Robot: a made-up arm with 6 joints.
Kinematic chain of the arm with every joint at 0, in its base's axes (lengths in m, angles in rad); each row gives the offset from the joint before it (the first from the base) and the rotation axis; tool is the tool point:
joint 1: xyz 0 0 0.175 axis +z
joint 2: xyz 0 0.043 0 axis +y
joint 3: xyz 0 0 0.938 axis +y
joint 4: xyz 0 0 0.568 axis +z
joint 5: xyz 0 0 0 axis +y
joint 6: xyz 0 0 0.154 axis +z
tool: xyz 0 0 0
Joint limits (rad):
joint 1: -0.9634..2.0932
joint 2: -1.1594..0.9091
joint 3: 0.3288..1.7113
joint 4: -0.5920..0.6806
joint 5: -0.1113..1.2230
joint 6: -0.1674..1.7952
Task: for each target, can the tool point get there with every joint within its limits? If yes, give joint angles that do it. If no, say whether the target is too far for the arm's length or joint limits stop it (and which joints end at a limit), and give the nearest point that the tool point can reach.
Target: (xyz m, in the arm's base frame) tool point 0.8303 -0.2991 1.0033
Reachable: yes | joints -0.4209 0.2339 1.2765 0.1849 0.9599 1.1971
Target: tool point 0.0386 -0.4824 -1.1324
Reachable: no: joint limits stop it (at a limit: joint 1, joint 2, joint 3) | nearest point 0.5612 -0.7821 0.1200 | short by 1.390 m
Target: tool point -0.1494 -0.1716 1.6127
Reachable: yes | joints 1.0657 -0.5703 0.8808 0.0649 0.4902 0.4151
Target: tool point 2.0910 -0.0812 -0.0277
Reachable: no: too far | nearest point 1.3652 -0.0530 0.3908 | short by 0.838 m
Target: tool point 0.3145 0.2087 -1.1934
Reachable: no: joint limits stop it (at a limit: joint 2, joint 3) | nearest point 0.8008 0.5314 0.1181 | short by 1.436 m
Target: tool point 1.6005 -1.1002 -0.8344
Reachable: no: too far | nearest point 0.9697 -0.6666 0.1758 | short by 1.267 m
